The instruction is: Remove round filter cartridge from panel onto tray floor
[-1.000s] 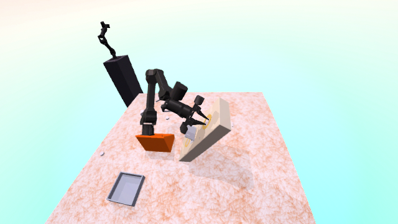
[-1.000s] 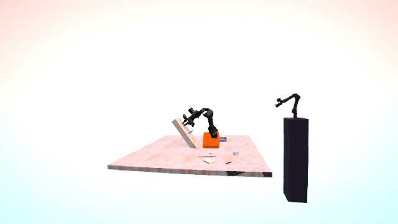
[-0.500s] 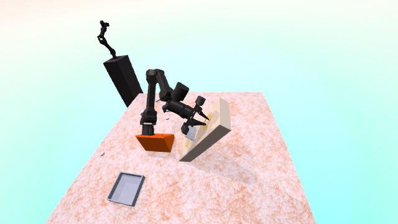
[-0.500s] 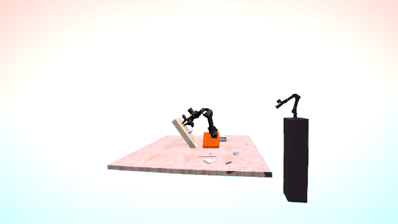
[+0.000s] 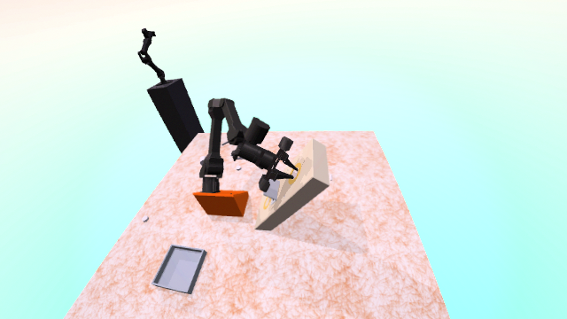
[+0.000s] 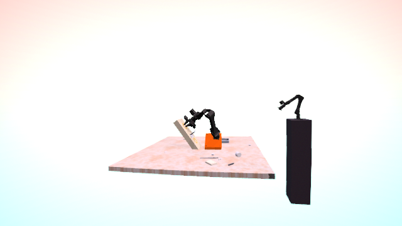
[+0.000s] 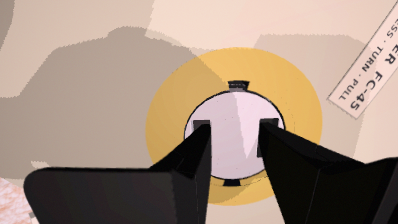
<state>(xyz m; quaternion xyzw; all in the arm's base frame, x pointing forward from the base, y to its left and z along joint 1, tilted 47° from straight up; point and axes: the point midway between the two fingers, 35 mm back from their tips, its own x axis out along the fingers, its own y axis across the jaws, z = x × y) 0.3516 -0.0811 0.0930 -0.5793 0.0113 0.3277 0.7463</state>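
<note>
Now: gripper tip 1 cm short of the round white filter cartridge and 1 cm above it. Round my gripper tip: grey tray 41 cm behind, 30 cm to the right, 24 cm below; then beige service panel 8 cm below, 4 cm behind.
</note>
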